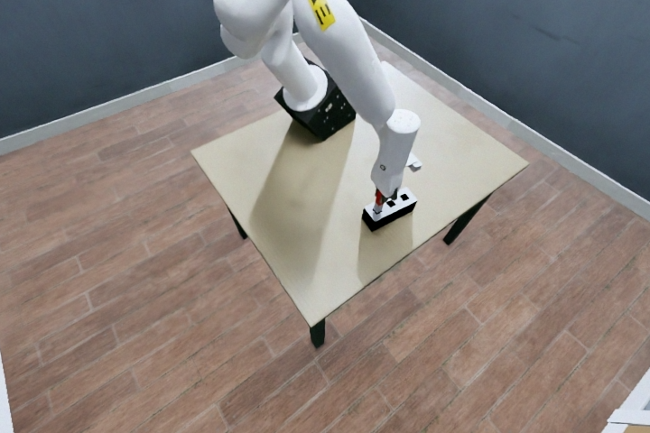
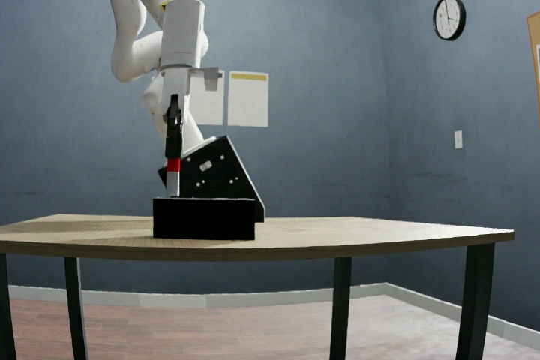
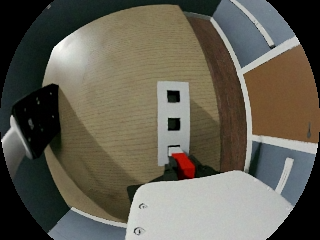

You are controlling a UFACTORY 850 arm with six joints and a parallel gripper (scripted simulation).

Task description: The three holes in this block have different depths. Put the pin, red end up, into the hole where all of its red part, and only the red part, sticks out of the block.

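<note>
The pin lies 1 cm below my hand. Round my hand: black block 13 cm below, 6 cm to the left, 2 cm ahead.
</note>
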